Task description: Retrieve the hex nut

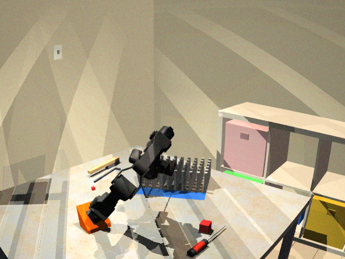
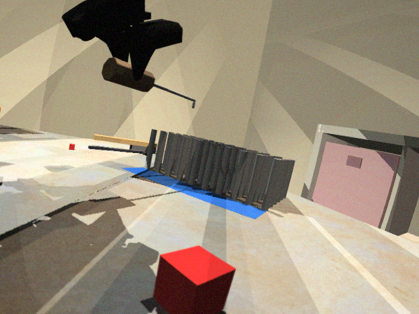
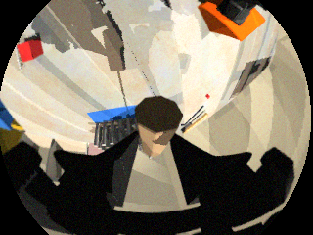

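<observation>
My gripper tip is now 180 mm short of the blue taped strip, 60 mm to the right of it and 200 mm above it. From my gripper tip the other things lie so: hook tool 90 mm ahead, 50 mm to the left; tiny red cube 70 mm behind, 370 mm to the left, 190 mm below; hex nut 310 mm ahead, 170 mm to the left, 190 mm below.
</observation>
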